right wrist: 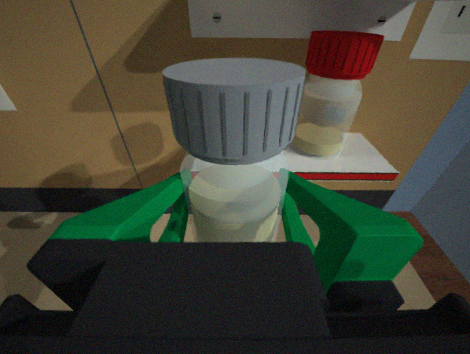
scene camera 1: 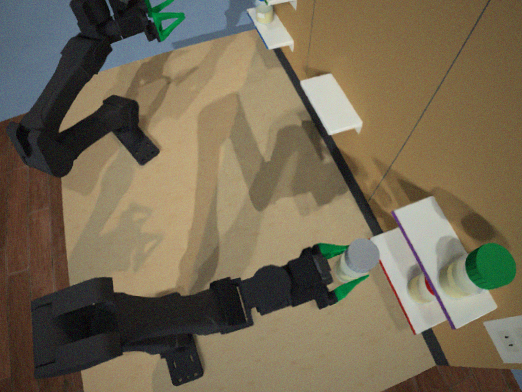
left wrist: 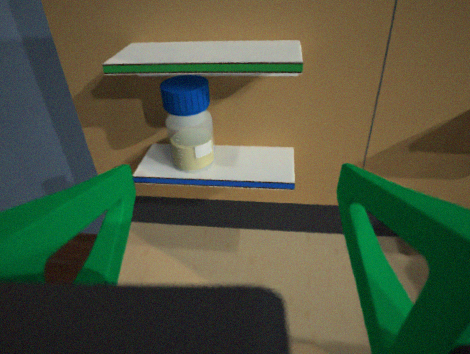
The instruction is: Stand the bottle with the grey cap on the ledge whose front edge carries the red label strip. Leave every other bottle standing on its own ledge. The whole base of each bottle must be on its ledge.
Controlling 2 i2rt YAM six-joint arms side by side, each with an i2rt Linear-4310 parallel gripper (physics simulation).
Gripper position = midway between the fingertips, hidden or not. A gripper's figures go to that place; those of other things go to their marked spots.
Labels:
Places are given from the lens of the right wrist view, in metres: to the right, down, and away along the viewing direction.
right gripper (right wrist: 234,176): 0.00, 0.00, 0.13
red-capped bottle (right wrist: 337,60): 0.08, -0.09, 0.15

